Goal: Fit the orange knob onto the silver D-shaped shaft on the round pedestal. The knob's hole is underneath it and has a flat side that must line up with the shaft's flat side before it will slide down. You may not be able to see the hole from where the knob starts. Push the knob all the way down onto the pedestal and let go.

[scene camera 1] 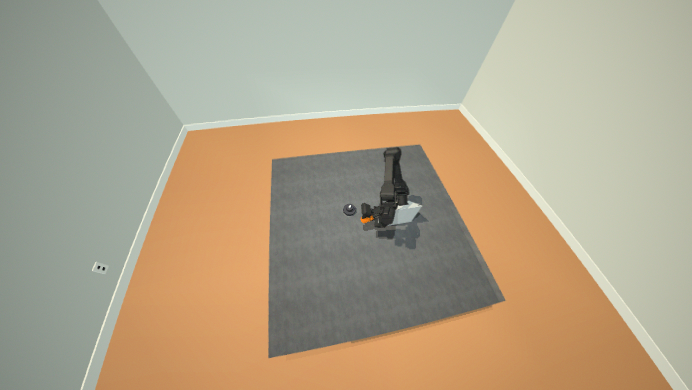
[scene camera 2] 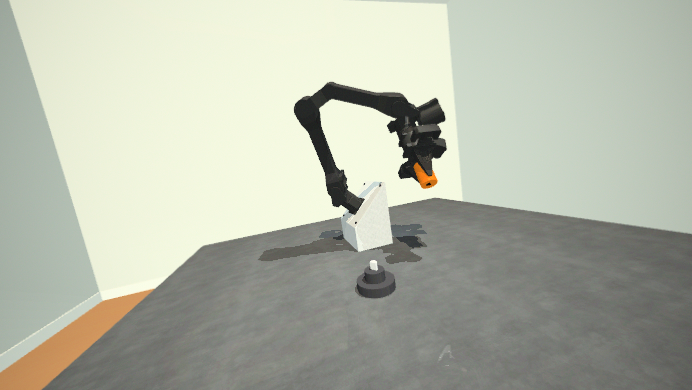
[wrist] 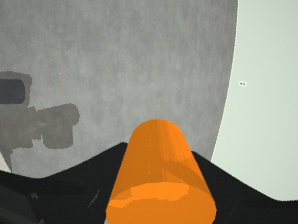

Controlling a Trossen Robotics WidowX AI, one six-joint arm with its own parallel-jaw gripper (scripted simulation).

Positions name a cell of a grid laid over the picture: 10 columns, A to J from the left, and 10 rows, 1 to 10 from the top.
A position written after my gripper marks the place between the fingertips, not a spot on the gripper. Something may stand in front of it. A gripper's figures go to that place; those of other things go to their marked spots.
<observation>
My gripper (scene camera 2: G5): 60 cm from the lens. A round pedestal (scene camera 2: F8): 52 cm from the lens.
</observation>
